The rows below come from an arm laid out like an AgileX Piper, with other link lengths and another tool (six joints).
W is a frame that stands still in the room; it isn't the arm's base.
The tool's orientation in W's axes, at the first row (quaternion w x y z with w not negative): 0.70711 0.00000 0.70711 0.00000
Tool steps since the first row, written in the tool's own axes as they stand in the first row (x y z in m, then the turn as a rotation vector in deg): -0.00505 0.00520 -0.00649 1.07 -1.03 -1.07; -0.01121 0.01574 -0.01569 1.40 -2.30 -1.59; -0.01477 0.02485 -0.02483 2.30 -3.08 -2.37; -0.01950 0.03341 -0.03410 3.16 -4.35 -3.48
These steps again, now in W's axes. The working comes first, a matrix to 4 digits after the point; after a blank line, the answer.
The tool's axes in the first row as the columns of a matrix, in W's axes (used below as rounded here):
0.0000 0.0000 1.0000
0.0000 1.0000 0.0000
-1.0000 0.0000 0.0000

-0.00649 0.00520 0.00505 -1.07 -1.03 -1.07; -0.01569 0.01574 0.01121 -1.59 -2.30 -1.40; -0.02483 0.02485 0.01477 -2.37 -3.08 -2.30; -0.03410 0.03341 0.01950 -3.48 -4.35 -3.16
